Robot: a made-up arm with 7 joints.
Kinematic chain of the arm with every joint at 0, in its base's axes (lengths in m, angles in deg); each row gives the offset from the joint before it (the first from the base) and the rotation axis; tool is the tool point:
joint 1: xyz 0 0.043 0 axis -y
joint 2: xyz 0 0.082 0 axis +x
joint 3: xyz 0 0 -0.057 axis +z
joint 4: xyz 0 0 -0.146 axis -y
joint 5: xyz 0 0 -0.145 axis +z
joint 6: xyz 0 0 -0.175 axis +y
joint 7: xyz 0 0 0 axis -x
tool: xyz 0 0 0
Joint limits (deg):
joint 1: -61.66..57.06
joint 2: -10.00..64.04
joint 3: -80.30..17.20
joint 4: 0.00..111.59
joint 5: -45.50..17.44
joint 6: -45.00..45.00
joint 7: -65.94..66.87
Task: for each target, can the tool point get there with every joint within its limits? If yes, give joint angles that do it. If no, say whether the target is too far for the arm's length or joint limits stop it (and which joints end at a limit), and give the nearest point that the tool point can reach.
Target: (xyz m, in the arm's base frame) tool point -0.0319 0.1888 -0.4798
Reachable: yes | joints -14.59 33.57 -66.60 45.10 -26.58 -13.35 51.05
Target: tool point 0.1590 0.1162 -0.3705
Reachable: yes | joints -9.81 40.86 -46.03 81.58 -1.12 -35.55 7.30
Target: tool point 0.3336 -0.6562 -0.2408
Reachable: no: too far | nearest point 0.2348 -0.2147 -0.1695 | short by 0.458 m
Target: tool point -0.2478 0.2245 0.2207
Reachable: no: joint limits stop it (at a limit: joint 1, joint 2, joint 3, joint 4) | nearest point 0.1195 0.2402 0.2613 | short by 0.370 m
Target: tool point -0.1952 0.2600 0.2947
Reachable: no: joint limits stop it (at a limit: joint 1, joint 2, joint 3, joint 4) | nearest point 0.1195 0.2402 0.2613 | short by 0.317 m
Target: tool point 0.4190 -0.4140 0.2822
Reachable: no: too far | nearest point 0.2851 -0.1455 0.0738 | short by 0.365 m
